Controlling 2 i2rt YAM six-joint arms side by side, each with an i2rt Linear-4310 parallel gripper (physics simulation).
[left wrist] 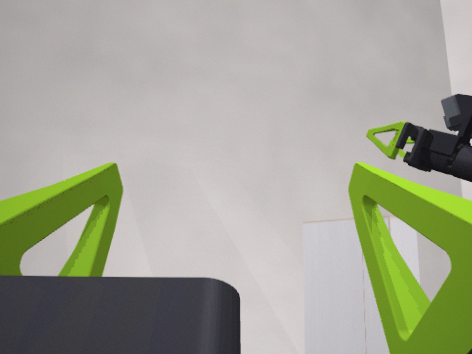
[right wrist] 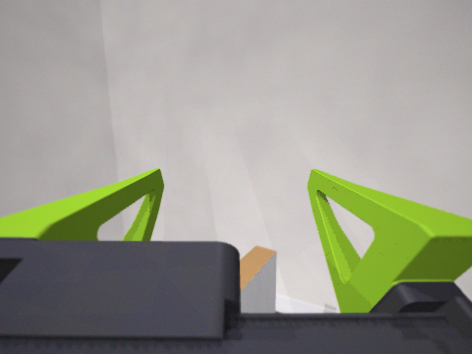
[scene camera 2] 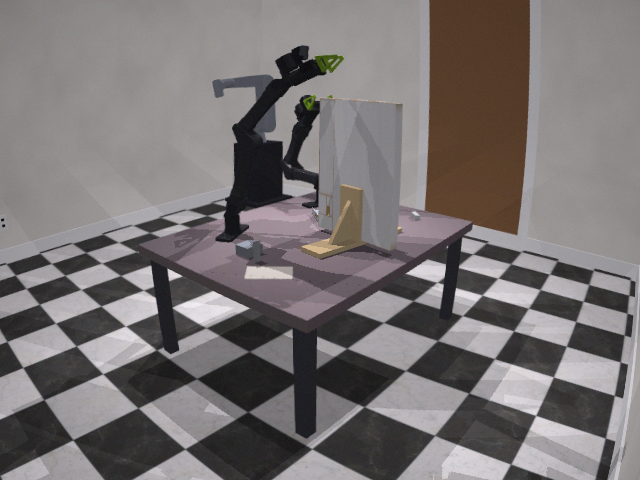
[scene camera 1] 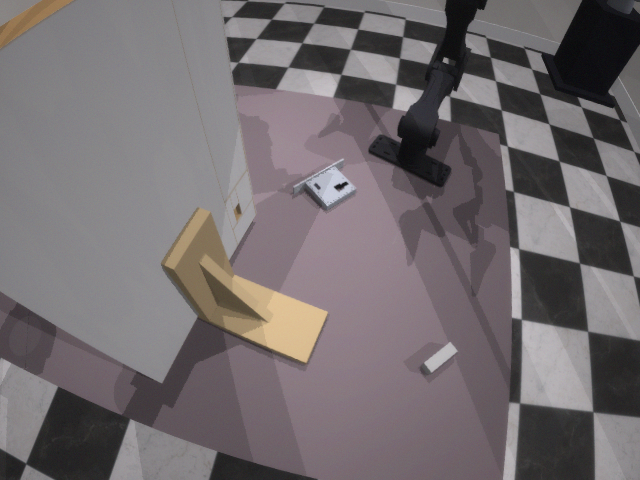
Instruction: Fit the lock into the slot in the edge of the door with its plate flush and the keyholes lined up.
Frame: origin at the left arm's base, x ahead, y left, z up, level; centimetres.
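Seen in the pictures: left gripper, fingertip midpoint: (left wrist: 235, 175) (scene camera 2: 323, 95); right gripper, fingertip midpoint: (left wrist: 379, 138) (right wrist: 235, 177) (scene camera 2: 340, 56); left arm's base, link origin: (scene camera 1: 409, 160); right arm's base, link origin: (scene camera 2: 232, 233).
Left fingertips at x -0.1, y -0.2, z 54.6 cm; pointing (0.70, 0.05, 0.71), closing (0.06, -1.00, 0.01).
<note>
Offsets run from my left fingertips to a thing's top centre. "spot": to the spot under its first point. Level surfaces: height alone.
The silver lock {dy -11.1, dx +18.8, dz -52.0 cm} (scene camera 1: 330, 188) lies flat on the table in scene camera 1, its plate {spot: dy -14.3, dx +18.4, dz -52.5 cm} (scene camera 1: 318, 176) standing on edge toward the door. The pale grey door {dy -18.3, dx +52.5, dz +0.1 cm} (scene camera 1: 113, 170) (scene camera 2: 369, 165) (left wrist: 332, 285) (right wrist: 261, 295) stands upright, with a small keyhole opening {spot: dy -19.6, dx +38.3, dz -46.3 cm} (scene camera 1: 237, 211) low on its face; the edge slot cannot be made out. My left gripper (scene camera 2: 319, 100) (left wrist: 235, 175) is open and empty, raised high near the door's top. My right gripper (scene camera 2: 330, 63) (right wrist: 235, 177) is open and empty, higher up; part of it also shows in the left wrist view.
A wooden bracket (scene camera 1: 279, 328) (scene camera 2: 351, 214) supports the door. A small white block {dy +24.9, dx +40.7, dz -52.4 cm} (scene camera 1: 439, 358) (scene camera 2: 415, 215) lies on the table {dz -54.6 cm} (scene camera 1: 361, 413) (scene camera 2: 330, 289). In scene camera 2, a grey-blue block-like object {dy -59.1, dx +44.6, dz -51.0 cm} (scene camera 2: 248, 250) and a cream sheet {dy -60.7, dx +63.8, dz -54.5 cm} (scene camera 2: 268, 272) lie near the right arm's base.
</note>
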